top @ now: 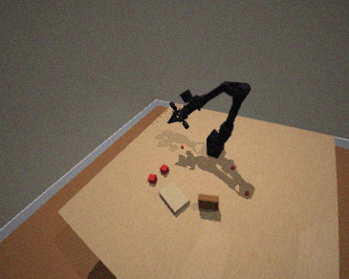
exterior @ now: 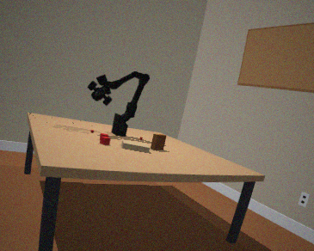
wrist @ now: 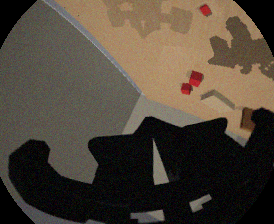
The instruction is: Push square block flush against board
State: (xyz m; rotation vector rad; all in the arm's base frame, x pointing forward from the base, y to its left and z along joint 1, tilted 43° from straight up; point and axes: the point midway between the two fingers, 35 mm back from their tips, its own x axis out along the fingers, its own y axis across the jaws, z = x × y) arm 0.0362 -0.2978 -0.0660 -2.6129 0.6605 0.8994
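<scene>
Now: the square block 31 cm ahead of my gripper tip, 36 cm to the left of it and 20 cm below it. From my gripper tip the other things lie so: pale board: 33 cm ahead, 17 cm to the left, 23 cm below.
</scene>
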